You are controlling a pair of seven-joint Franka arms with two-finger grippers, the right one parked.
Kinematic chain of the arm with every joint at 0, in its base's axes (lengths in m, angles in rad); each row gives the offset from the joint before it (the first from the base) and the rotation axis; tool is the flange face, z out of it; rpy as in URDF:
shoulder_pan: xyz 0 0 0.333 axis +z
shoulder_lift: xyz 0 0 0 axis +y
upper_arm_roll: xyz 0 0 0.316 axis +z
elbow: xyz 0.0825 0 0 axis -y
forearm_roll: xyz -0.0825 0 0.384 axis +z
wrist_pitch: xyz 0 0 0 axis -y
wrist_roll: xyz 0.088 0 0 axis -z
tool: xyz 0 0 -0.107 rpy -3.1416 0 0
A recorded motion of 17 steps. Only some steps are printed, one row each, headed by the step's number.
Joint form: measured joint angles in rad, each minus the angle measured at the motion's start. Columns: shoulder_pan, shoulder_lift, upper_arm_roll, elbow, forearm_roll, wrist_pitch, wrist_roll.
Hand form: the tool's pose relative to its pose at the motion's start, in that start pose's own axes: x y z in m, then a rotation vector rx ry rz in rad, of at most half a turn. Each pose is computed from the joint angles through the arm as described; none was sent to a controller.
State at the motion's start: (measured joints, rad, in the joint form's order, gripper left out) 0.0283 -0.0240 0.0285 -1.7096 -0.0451 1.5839 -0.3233
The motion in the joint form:
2: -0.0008 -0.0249 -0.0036 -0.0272 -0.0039 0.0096 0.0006
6: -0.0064 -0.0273 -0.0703 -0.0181 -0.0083 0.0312 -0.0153
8: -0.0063 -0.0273 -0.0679 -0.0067 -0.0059 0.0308 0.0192
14: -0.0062 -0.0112 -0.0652 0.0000 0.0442 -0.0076 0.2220
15: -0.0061 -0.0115 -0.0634 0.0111 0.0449 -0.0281 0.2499
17: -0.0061 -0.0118 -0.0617 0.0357 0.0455 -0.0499 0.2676
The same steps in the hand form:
2: -0.0076 0.0002 -0.0006 -0.0060 0.0054 0.0049
6: -0.0206 0.0384 -0.0061 -0.0112 0.0349 0.0610
8: -0.0199 0.0372 -0.0115 -0.0125 0.0463 0.0937
14: -0.0162 0.0309 -0.0032 0.0518 0.0132 0.2934
15: -0.0177 0.0293 -0.0069 0.0546 0.0038 0.3192
17: -0.0194 0.0281 -0.0167 0.0543 0.0064 0.3353

